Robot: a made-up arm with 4 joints.
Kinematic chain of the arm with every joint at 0, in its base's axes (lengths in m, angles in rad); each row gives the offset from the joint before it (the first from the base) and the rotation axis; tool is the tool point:
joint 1: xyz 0 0 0.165 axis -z
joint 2: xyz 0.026 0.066 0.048 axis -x
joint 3: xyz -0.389 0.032 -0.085 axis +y
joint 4: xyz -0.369 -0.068 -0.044 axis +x
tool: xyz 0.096 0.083 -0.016
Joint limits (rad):
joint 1: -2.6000..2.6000
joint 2: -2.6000..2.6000
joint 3: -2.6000..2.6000
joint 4: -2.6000..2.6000
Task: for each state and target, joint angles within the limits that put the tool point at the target. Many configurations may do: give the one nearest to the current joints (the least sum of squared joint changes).
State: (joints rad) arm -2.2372 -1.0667 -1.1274 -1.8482
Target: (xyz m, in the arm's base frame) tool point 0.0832 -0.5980 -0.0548
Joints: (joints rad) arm -2.1426 -0.8569 -0.4950 -1.9217
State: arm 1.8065 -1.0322 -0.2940 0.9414
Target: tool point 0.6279 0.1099 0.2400
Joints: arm 2.3259 -1.5369 -0.9911 0.7024
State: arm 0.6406 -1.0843 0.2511 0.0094
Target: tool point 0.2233 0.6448 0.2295
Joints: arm 1.5076 -1.4878 -0.0646 -0.4289
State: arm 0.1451 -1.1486 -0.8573 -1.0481
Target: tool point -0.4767 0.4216 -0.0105
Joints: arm 0.3115 -0.8023 -0.3143 -1.2997
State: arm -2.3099 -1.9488 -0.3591 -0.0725
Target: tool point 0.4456 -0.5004 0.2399
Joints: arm -2.6000 -1.4207 0.0721 -0.0289
